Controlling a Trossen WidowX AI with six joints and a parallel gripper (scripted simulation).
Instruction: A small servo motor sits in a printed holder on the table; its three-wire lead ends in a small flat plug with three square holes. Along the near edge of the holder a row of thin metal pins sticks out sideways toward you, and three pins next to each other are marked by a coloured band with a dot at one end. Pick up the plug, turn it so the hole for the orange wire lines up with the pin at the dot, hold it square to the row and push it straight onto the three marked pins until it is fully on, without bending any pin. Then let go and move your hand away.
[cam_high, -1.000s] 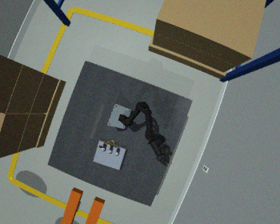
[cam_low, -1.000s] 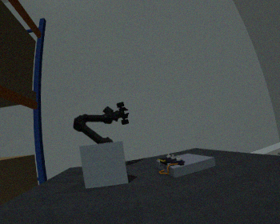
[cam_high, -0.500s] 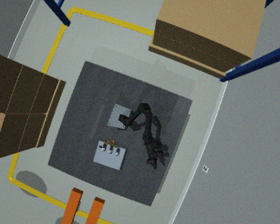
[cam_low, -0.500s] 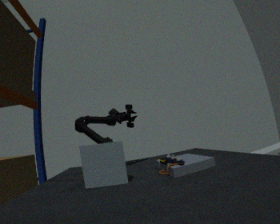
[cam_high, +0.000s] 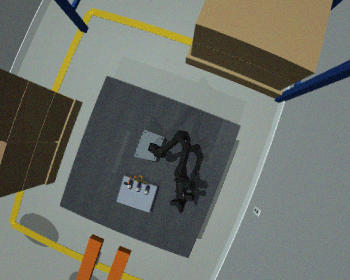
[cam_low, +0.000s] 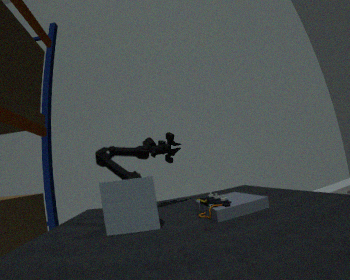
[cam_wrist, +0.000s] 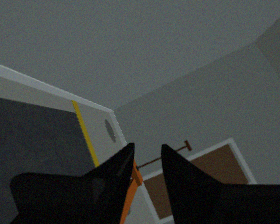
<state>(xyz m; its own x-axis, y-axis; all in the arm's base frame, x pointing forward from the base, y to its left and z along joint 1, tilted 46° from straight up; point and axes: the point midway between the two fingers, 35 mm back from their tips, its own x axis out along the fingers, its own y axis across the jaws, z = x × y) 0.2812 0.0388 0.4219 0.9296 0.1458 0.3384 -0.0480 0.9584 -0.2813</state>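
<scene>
Right now the yellow marked band is 390 mm to the right of my gripper tip, 300 mm below it and 10 mm behind it. Also, from my gripper tip: green strip: 360 mm to the right, 320 mm below, 10 mm behind; then light grey holder: 360 mm to the right, 350 mm below, 150 mm ahead.
</scene>
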